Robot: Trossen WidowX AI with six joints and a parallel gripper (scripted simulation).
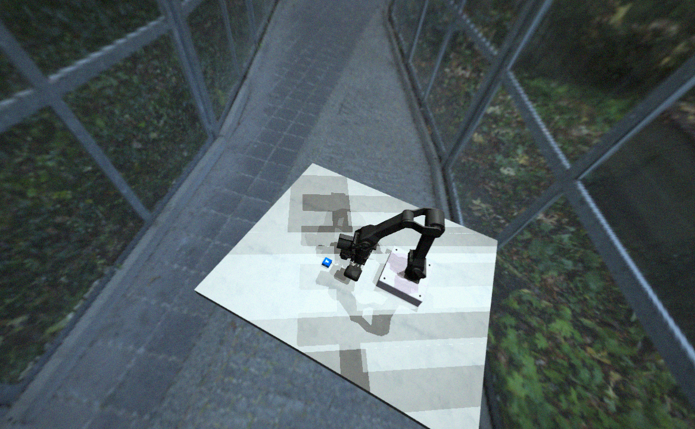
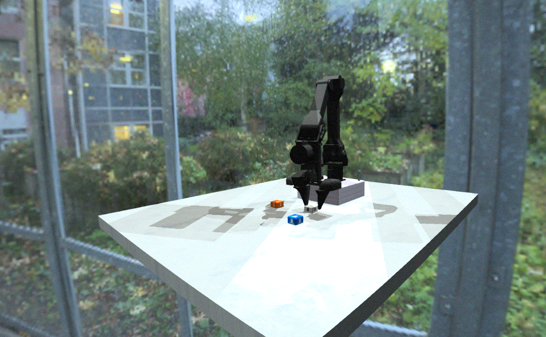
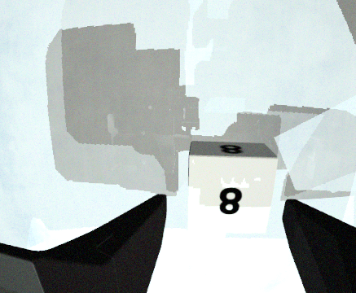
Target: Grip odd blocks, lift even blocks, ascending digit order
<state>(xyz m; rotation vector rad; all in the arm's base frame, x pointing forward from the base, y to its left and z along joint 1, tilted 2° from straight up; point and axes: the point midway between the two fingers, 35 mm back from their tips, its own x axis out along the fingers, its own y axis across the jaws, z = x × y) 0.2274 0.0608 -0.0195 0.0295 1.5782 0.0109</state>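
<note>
Right now the white block is 1 cm ahead of my gripper tip. Also, from my gripper tip: blue block: 13 cm ahead, 3 cm to the left; orange block: 3 cm ahead, 13 cm to the right.
</note>
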